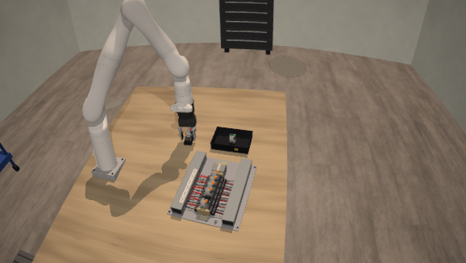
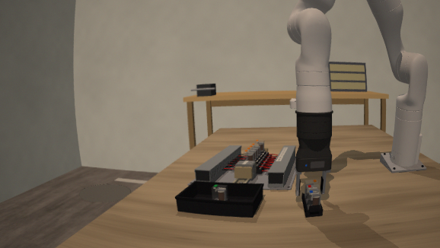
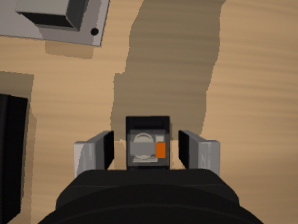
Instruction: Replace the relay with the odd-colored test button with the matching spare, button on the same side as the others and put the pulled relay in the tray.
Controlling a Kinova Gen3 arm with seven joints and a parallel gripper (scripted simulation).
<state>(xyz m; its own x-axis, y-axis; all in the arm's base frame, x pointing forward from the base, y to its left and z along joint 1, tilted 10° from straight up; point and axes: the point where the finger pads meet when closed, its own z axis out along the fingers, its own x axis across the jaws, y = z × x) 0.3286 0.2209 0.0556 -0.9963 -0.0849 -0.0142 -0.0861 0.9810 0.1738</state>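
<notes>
The spare holder lies 3 cm to the left of my hand and 3 cm below it. The rest, counted from my hand: spare relay: 1 cm behind, 6 cm to the left, 1 cm below; black tray: 19 cm ahead, 2 cm to the left, 2 cm below.
</notes>
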